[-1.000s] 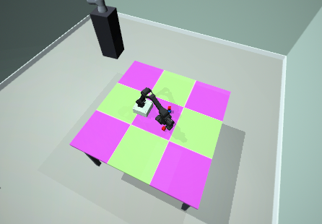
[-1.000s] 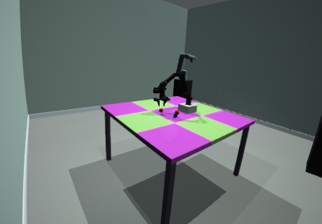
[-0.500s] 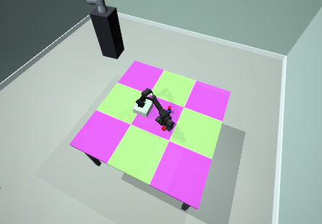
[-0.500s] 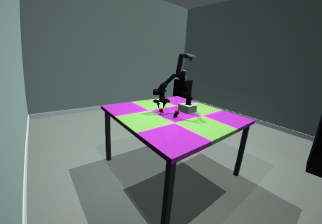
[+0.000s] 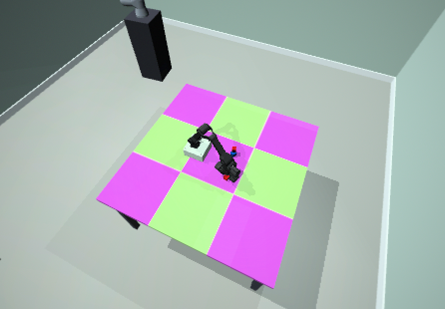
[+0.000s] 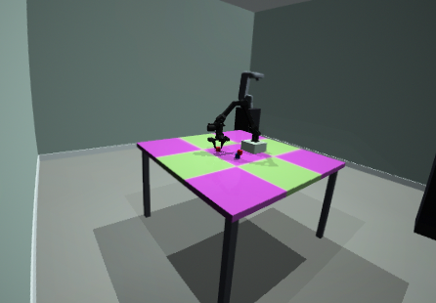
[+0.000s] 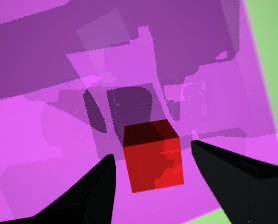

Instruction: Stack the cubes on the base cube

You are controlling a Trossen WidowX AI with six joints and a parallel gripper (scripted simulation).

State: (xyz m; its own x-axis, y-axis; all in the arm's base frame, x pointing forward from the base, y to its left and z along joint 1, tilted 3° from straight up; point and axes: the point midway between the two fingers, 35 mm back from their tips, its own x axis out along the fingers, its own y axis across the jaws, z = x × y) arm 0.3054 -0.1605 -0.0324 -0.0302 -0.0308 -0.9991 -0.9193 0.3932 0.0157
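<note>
My gripper tip is 10 mm past the red cube, 230 mm to the right of it and 30 mm below it. From my gripper tip the other things lie so: blue cube (10 mm behind, 210 mm to the left).
</note>
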